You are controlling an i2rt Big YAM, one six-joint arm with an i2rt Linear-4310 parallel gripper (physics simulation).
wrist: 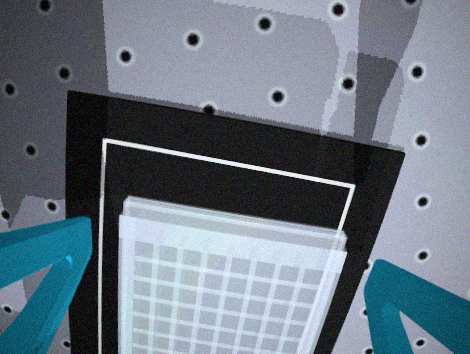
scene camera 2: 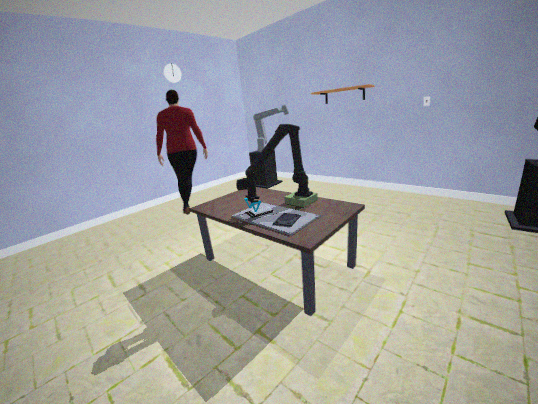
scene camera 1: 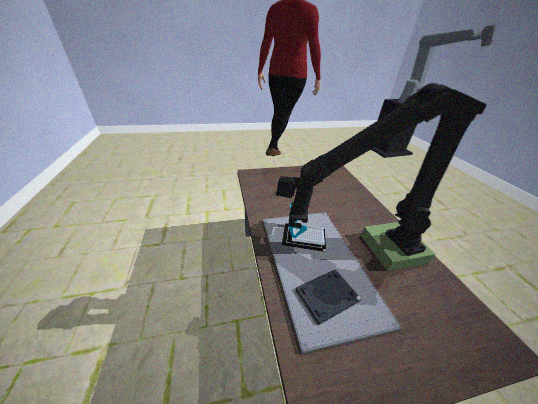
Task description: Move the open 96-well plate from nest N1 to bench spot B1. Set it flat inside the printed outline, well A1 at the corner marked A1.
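Frame: origin at the arm's base, x left, y back, z up, level; metres.
Seen in the pictures: gripper, between the fingertips: [wrist: 231, 256] [scene camera 2: 253, 209] [scene camera 1: 294, 229]; arm's base, origin of its link: [scene camera 2: 303, 194] [scene camera 1: 404, 241].
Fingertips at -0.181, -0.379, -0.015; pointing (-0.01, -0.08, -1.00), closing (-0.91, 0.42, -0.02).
Note:
Pixels of each thing's top centre, then the offset from my fingertips to it, as dx, dy, dz. "*": a spot on its surface instead.
- clear 96-well plate, centre of its top: [scene camera 1: 308, 233] [scene camera 2: 260, 209] +0.025, +0.053, -0.009
- black pad, a spot on its surface: [wrist: 85, 150] * +0.047, -0.044, -0.024
- dark grey nest, centre of its top: [scene camera 1: 328, 292] [scene camera 2: 287, 217] +0.281, +0.001, -0.008
The clear 96-well plate [scene camera 1: 314, 235] [scene camera 2: 260, 212] [wrist: 220, 295] lies over the black pad [wrist: 85, 150] with the printed white outline. In the wrist view the plate is offset: a strip of pad shows between its far edge and the outline, and its right edge overlaps the right line. The near end is cut off, and no A1 label shows there. My gripper [scene camera 1: 298, 230] [scene camera 2: 253, 204] [wrist: 231, 256] is open, with one teal finger on each side of the plate and a gap to both sides. The dark grey nest [scene camera 1: 327, 296] [scene camera 2: 287, 219] holds no plate.
A light grey perforated board [scene camera 1: 345, 327] [wrist: 160, 75] bears the pad and nest. It lies on the brown table [scene camera 1: 425, 325] [scene camera 2: 330, 232]. My arm stands on a green base block [scene camera 1: 375, 244] [scene camera 2: 301, 201]. A person in red [scene camera 1: 295, 45] [scene camera 2: 176, 125] stands beyond the table.

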